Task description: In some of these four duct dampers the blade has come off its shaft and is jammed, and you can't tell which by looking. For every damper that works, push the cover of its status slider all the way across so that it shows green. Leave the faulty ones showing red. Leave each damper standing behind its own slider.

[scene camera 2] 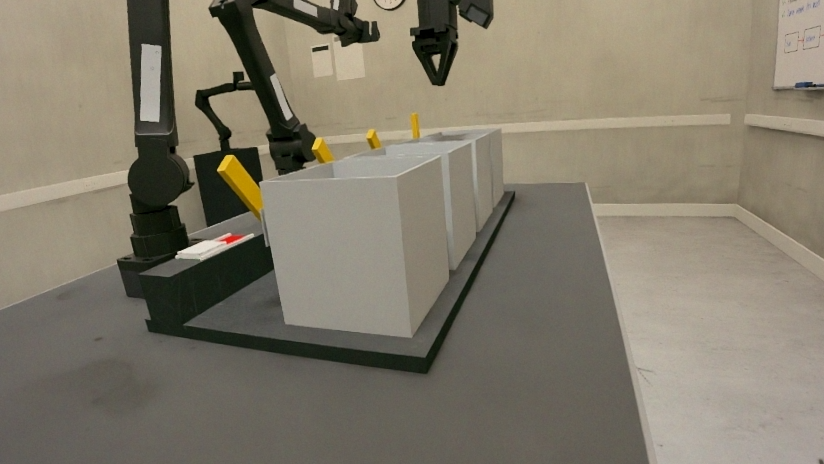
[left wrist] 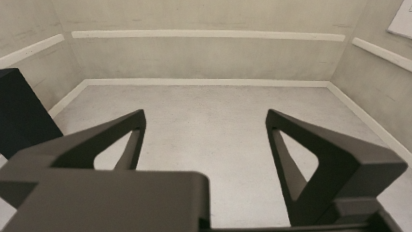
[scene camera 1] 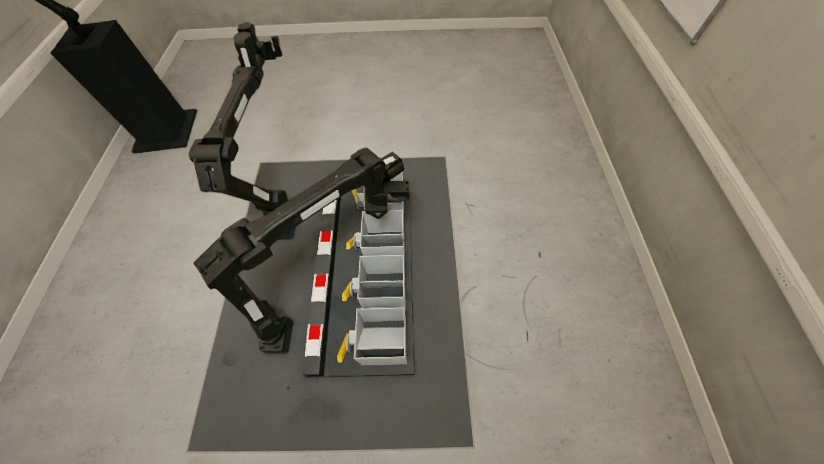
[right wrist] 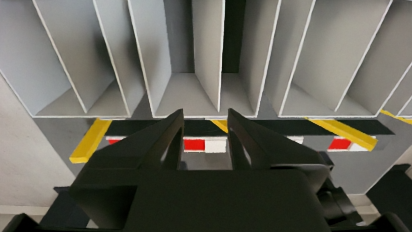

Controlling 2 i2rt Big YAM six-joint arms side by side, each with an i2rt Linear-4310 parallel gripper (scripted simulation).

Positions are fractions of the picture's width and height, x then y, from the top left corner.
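Note:
There is a damper (scene camera 1: 0.48,0.48), and a damper (scene camera 1: 0.47,0.57) as well. I also see a damper (scene camera 2: 0.45,0.55) and, with it, a damper (scene camera 2: 0.60,0.34). As for my own grippers, I find my left gripper (left wrist: 0.50,0.50). My right gripper (scene camera 2: 0.53,0.18) is there too, and the right wrist view gives me another sight of that gripper (right wrist: 0.50,0.50).

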